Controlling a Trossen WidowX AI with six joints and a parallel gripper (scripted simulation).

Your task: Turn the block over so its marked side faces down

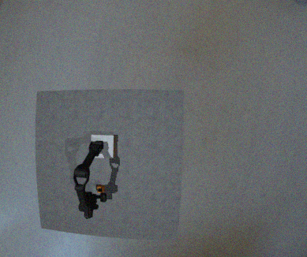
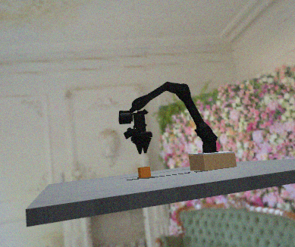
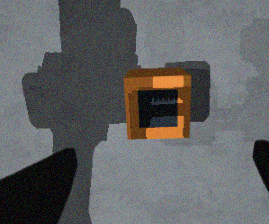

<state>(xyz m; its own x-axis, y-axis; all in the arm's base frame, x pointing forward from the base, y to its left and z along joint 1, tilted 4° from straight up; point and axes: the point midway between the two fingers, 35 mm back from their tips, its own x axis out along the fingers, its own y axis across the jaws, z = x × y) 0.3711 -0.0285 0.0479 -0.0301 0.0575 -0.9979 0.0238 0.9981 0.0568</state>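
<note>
Right now my gripper tip is 80 mm above the orange block.
</note>
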